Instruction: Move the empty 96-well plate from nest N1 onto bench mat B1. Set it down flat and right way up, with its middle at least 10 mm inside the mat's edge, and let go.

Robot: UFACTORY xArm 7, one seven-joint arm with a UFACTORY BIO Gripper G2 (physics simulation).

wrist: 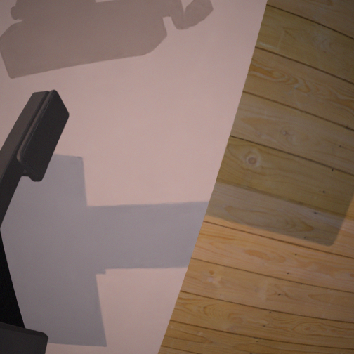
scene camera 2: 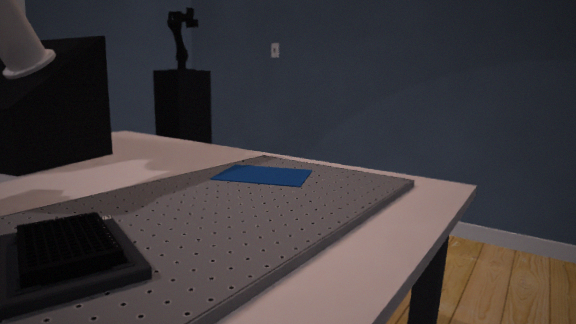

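Seen in the pictures: arm's base, origin of the base link: (scene camera 2: 30, 65).
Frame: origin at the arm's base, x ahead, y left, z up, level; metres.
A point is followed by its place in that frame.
Note:
The black 96-well plate (scene camera 2: 70, 242) @(x 0.660, y -0.190, z -0.194 m) sits flat in the dark grey nest (scene camera 2: 139, 266) @(x 0.733, y -0.159, z -0.206 m) at the lower left of the scene view. The blue bench mat (scene camera 2: 262, 176) @(x 0.575, y 0.195, z -0.215 m) lies flat at the far end of the perforated board, with its top bare. My gripper (wrist: 36, 236) is open and empty at the left of the wrist view, above the white table top near its edge. Neither the plate nor the mat shows in the wrist view. The gripper itself is out of the scene view, where part of the white arm shows at the upper left.
The perforated grey board (scene camera 2: 225, 235) @(x 0.721, y -0.040, z -0.217 m) lies on the white table (scene camera 2: 345, 260) @(x 0.850, y 0.017, z -0.230 m) (wrist: 150, 125) and carries the nest and mat. A large black panel (scene camera 2: 65, 100) @(x 0.120, y 0.029, z -0.082 m) stands at the left. A black pedestal (scene camera 2: 182, 105) with a small dark arm (scene camera 2: 178, 42) stands behind the table. Wooden floor (wrist: 280, 200) lies beyond the table edge.

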